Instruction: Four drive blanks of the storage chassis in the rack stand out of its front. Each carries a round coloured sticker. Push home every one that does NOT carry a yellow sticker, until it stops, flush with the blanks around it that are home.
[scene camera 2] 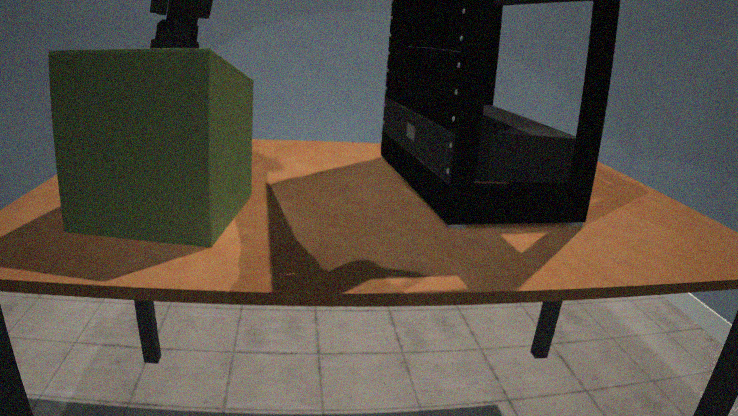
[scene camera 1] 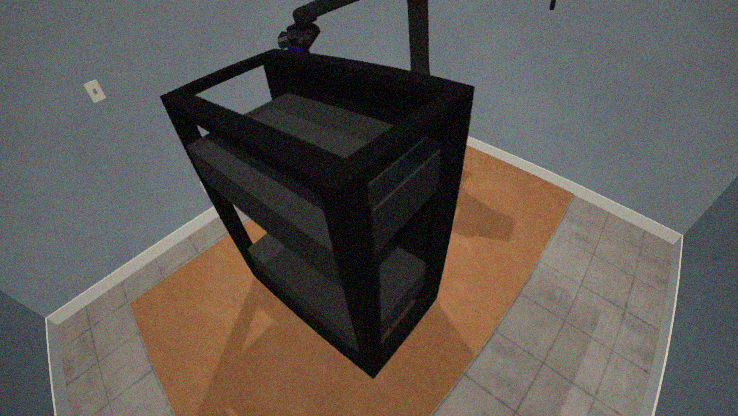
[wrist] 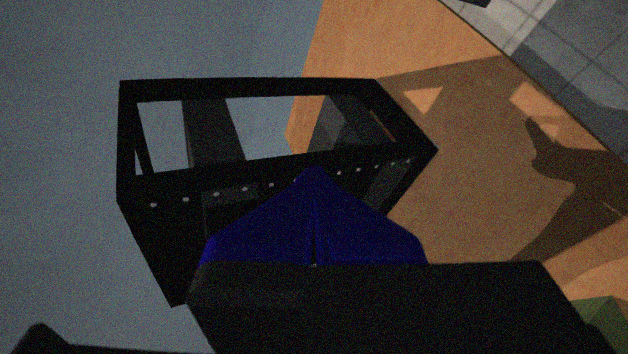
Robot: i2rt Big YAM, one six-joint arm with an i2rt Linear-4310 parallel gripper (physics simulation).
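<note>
I can see my gripper (wrist: pixel 314 177), and in the same wrist view there is a black rack (wrist: pixel 172 214). Scene camera 1 gives me the black rack (scene camera 1: pixel 353 168) too, and in scene camera 2 I find the rack (scene camera 2: pixel 441 133) again.
</note>
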